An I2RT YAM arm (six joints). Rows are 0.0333 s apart.
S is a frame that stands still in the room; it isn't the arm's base.
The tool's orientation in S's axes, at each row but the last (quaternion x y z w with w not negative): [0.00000, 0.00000, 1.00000, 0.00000]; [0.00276, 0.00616, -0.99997, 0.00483]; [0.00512, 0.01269, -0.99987, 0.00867]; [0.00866, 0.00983, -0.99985, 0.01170]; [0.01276, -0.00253, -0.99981, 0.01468]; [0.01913, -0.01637, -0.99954, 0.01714]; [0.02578, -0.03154, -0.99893, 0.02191]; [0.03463, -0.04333, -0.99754, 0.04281]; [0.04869, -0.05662, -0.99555, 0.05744]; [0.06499, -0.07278, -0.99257, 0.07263]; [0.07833, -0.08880, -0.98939, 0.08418]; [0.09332, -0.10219, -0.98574, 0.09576]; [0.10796, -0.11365, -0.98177, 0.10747]
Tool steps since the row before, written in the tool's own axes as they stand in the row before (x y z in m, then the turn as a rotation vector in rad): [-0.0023, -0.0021, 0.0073, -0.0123, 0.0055, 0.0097]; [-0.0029, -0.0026, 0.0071, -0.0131, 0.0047, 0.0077]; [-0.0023, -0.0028, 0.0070, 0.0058, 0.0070, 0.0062]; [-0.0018, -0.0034, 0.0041, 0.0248, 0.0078, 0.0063]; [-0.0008, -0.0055, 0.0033, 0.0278, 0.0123, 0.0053]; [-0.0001, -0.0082, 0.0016, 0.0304, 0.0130, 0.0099]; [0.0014, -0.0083, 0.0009, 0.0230, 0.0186, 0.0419]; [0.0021, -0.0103, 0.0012, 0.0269, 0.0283, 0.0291]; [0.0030, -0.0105, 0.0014, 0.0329, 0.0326, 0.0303]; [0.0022, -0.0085, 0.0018, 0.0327, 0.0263, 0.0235]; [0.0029, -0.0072, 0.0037, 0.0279, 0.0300, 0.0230]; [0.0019, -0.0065, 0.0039, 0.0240, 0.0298, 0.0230]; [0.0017, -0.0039, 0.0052, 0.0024, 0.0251, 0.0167]
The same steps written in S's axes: [0.0023, 0.0021, 0.0073, 0.0123, -0.0055, 0.0097]; [0.0028, 0.0025, 0.0071, 0.0131, -0.0047, 0.0077]; [0.0022, 0.0027, 0.0071, -0.0057, -0.0073, 0.0060]; [0.0016, 0.0034, 0.0042, -0.0247, -0.0085, 0.0057]; [0.0006, 0.0055, 0.0033, -0.0276, -0.0131, 0.0047]; [-0.0002, 0.0082, 0.0013, -0.0303, -0.0137, 0.0092]; [-0.0018, 0.0083, 0.0003, -0.0244, -0.0170, 0.0418]; [-0.0030, 0.0101, 0.0001, -0.0265, -0.0280, 0.0297]; [-0.0043, 0.0102, -0.0001, -0.0321, -0.0329, 0.0308]; [-0.0036, 0.0082, 0.0002, -0.0318, -0.0276, 0.0232]; [-0.0046, 0.0071, 0.0018, -0.0265, -0.0304, 0.0241]; [-0.0037, 0.0066, 0.0020, -0.0228, -0.0294, 0.0247]; [-0.0036, 0.0043, 0.0037, -0.0016, -0.0211, 0.0216]
